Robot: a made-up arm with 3 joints. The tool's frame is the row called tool.
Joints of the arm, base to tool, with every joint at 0 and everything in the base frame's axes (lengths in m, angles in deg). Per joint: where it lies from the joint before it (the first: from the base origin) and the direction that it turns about. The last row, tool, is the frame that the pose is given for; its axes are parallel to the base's.
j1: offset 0 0 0.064 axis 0 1 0
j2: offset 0.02 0.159 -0.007 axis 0 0 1
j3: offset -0.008 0.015 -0.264 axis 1 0 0
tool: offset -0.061 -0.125 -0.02
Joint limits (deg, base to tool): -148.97..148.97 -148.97..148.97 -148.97..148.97
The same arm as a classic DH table. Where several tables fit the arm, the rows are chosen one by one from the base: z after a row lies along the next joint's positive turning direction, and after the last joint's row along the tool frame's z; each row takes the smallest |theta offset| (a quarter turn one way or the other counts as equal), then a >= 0, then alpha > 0; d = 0 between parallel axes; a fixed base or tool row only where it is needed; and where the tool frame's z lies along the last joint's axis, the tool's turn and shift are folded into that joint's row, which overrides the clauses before.
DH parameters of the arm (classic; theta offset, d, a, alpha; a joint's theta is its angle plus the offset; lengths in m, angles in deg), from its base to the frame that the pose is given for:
base (fixed): 0 0.064 0 -90
j1: 0 0.159 0.02 90
j2: 90 -0.271 0.015 90
j3: 0 -0.069 -0.125 -90
tool (fixed): -90 -0.02 0 0
Joint limits (deg, base to tool): -148.97..148.97 -148.97..148.97 -148.97..148.97

